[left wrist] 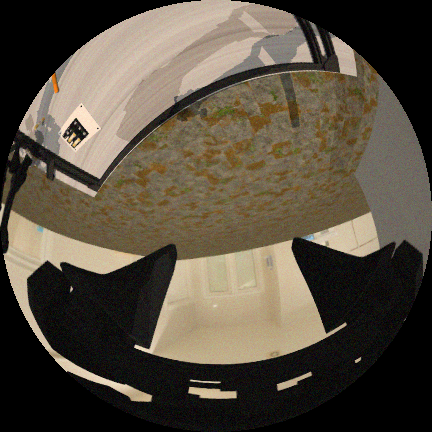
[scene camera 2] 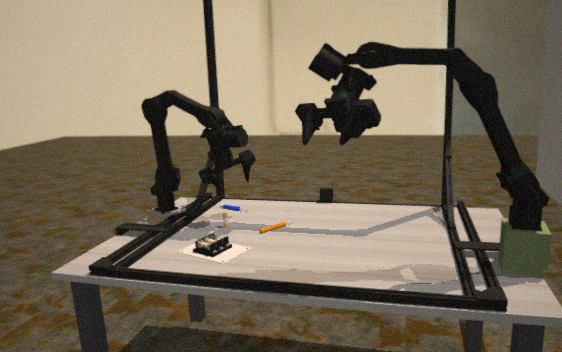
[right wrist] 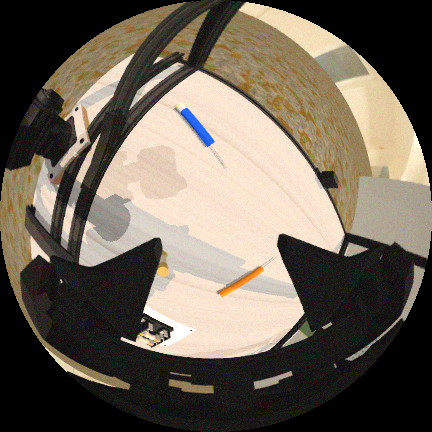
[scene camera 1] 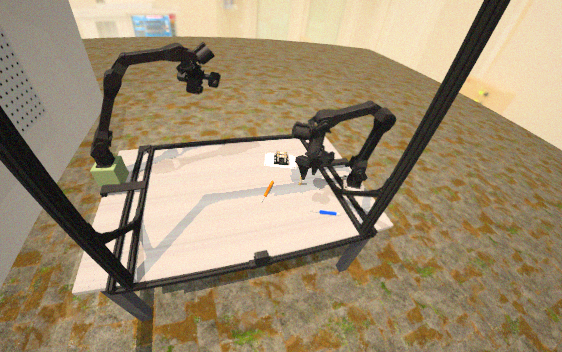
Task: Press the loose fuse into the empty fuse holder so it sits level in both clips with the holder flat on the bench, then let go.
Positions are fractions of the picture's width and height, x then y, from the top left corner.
Scene:
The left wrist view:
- my left gripper: 0.55,0.57
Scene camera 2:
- my left gripper: 0.57,0.41
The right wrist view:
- my right gripper: 0.51,0.56

